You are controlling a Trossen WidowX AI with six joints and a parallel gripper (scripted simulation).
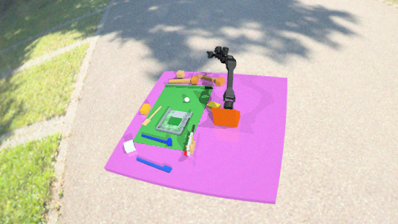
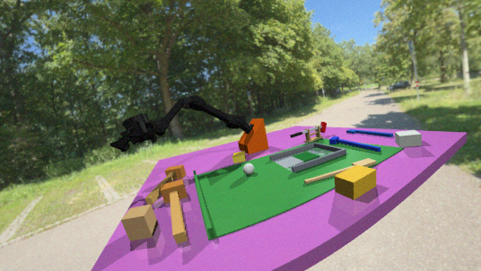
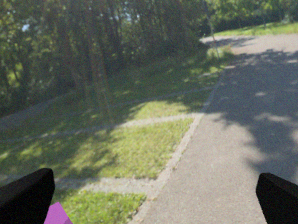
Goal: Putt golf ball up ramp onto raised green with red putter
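Now: gripper tip 80 mm past the wooden stand, 970 mm to the right of it and 210 mm above it. The rest, counted from my gripper tip: white golf ball (120 mm ahead, 480 mm to the left, 220 mm below); then white block (410 mm ahead, 1070 mm to the left, 220 mm below).
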